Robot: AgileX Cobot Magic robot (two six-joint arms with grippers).
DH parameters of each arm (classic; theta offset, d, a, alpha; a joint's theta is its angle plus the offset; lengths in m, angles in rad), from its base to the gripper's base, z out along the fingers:
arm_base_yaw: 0 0.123 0 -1.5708
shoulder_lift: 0.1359 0 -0.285 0
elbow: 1.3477 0 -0.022 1.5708
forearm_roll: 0 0.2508 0 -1.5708
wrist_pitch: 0 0 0.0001 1.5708
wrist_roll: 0 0.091 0 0
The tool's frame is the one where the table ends.
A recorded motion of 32 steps. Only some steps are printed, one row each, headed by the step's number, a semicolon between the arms.
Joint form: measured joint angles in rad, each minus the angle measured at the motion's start. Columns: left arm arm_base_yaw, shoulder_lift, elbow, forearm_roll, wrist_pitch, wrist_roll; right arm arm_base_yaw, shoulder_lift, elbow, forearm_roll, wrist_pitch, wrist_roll.
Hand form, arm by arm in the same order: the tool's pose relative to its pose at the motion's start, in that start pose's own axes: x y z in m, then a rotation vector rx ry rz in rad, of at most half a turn. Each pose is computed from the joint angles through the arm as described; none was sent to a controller.
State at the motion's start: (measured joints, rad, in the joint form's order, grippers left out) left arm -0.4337 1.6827 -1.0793 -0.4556 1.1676 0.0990; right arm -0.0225 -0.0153 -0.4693 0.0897 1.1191 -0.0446
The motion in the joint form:
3: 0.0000 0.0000 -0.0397 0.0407 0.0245 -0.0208; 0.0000 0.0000 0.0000 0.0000 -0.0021 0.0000
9: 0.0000 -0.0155 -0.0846 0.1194 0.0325 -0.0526; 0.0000 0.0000 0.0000 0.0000 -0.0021 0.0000
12: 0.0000 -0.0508 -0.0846 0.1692 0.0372 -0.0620; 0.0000 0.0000 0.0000 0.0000 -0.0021 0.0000
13: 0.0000 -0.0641 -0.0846 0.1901 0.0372 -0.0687; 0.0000 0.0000 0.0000 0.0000 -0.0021 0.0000
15: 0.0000 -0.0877 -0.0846 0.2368 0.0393 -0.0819; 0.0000 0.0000 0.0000 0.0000 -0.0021 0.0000
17: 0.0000 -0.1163 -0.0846 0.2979 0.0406 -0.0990; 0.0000 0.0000 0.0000 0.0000 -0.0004 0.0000
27: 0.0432 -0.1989 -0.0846 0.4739 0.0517 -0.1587; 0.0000 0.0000 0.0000 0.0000 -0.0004 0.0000
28: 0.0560 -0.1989 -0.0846 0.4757 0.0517 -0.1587; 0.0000 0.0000 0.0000 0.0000 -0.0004 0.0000
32: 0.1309 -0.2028 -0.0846 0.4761 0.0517 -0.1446; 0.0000 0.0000 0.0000 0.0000 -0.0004 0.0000
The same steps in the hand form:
3: -0.0037 -0.0012 -0.0087 -0.0321 -0.0087 0.0102; -0.0002 0.0000 0.0000 0.0001 -0.0021 0.0000
9: -0.0072 -0.0013 -0.0232 -0.1000 -0.0528 0.0282; -0.0002 0.0000 0.0000 0.0001 -0.0021 0.0000
12: -0.0016 -0.0007 -0.0331 -0.1438 -0.0796 0.0470; -0.0002 0.0000 0.0000 0.0001 -0.0021 0.0000
13: 0.0004 -0.0004 -0.0368 -0.1623 -0.0919 0.0513; -0.0002 0.0000 0.0000 0.0001 -0.0021 0.0000
15: 0.0042 0.0012 -0.0436 -0.2043 -0.1121 0.0598; -0.0002 0.0000 0.0000 0.0001 -0.0021 0.0000
17: 0.0087 0.0034 -0.0521 -0.2595 -0.1391 0.0690; 0.0000 0.0000 0.0000 0.0000 -0.0004 0.0000
27: 0.0225 0.0207 -0.0822 -0.4181 -0.2286 0.0324; 0.0000 0.0000 0.0000 0.0000 -0.0004 0.0000
28: 0.0224 0.0240 -0.0836 -0.4199 -0.2312 0.0202; 0.0000 0.0000 0.0000 0.0000 -0.0004 0.0000
32: 0.0235 0.0425 -0.0927 -0.4220 -0.2468 -0.0393; 0.0000 0.0000 0.0000 0.0000 -0.0004 0.0000

